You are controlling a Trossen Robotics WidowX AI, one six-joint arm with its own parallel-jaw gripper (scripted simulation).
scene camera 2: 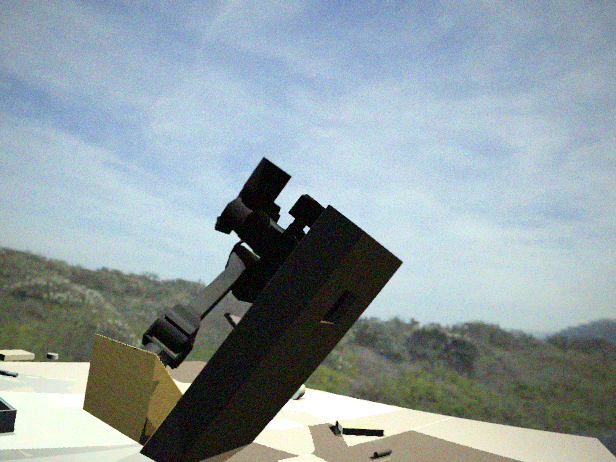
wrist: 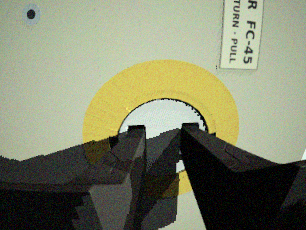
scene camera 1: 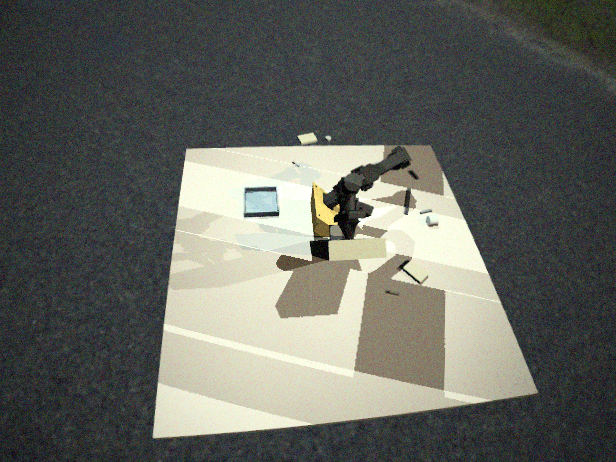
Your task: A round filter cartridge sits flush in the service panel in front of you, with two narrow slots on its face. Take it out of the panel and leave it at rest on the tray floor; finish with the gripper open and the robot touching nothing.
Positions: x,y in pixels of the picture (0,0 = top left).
my gripper: scene camera 2; wrist 161,131; scene camera 1
round filter cartridge: wrist 162,118; not seen in scene camera 2 (hidden by a sloped service panel); not seen in scene camera 1 (hidden by a sloped service panel)
same spot on my gripper: (scene camera 2: 266,269) = (scene camera 1: 338,224)
